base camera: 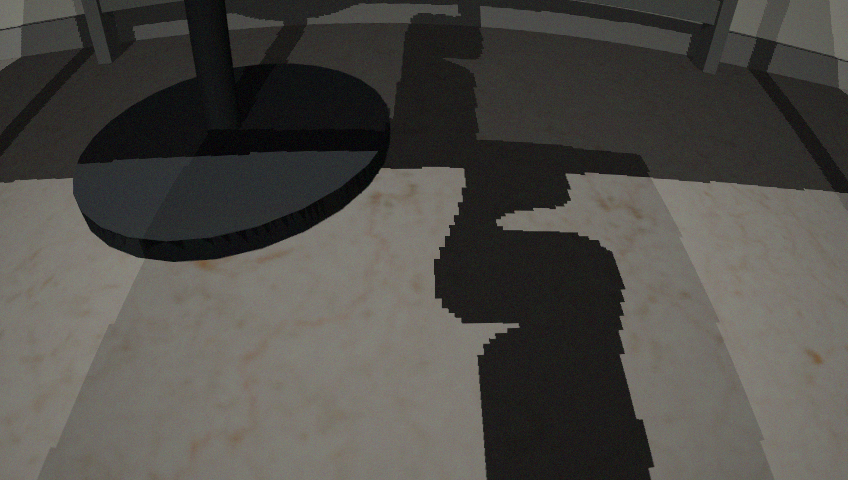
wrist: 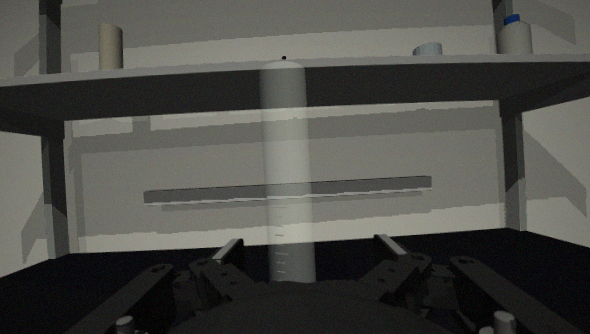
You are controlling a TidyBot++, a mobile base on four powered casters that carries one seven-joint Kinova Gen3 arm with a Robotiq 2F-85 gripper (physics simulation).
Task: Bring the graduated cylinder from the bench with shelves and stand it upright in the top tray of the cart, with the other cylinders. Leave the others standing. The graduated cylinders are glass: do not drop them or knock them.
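Places are measured from the arm's base along level axes (x down, y left, z ahead), in millimetres.
Pixels of known places: gripper, fingertip midpoint: [wrist: 308, 251].
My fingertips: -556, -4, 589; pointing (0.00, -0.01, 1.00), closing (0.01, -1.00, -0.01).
Observation:
Behind a point stands the place of what it marks, as x, y, z.
The graduated cylinder [wrist: 287, 165] @[-613, 10, 629] stands upright on the dark bench top [wrist: 360, 252] @[-365, -144, 1083] in the wrist view, a little left of the middle. It is clear glass with faint marks low on its side; its foot is hidden behind the gripper's body. My gripper [wrist: 308, 251] @[-555, -4, 589] is wide open, with one finger to the left and one to the right of the cylinder's line. No finger is seen touching the glass, and how far the cylinder reaches in between the fingertips is hard to tell. The cart and its other cylinders do not show in either view.
A shelf [wrist: 175, 92] crosses behind the cylinder's top, on dark posts [wrist: 513, 165] @[-578, -686, 1203]. It holds a beige cylinder [wrist: 110, 47] @[-938, 471, 982], a pale blue cup [wrist: 428, 49] @[-895, -337, 1037] and a blue-capped bottle [wrist: 515, 37] @[-927, -587, 1058]. In the base camera view a round dark stool base [base camera: 238, 196] stands on the floor at left.

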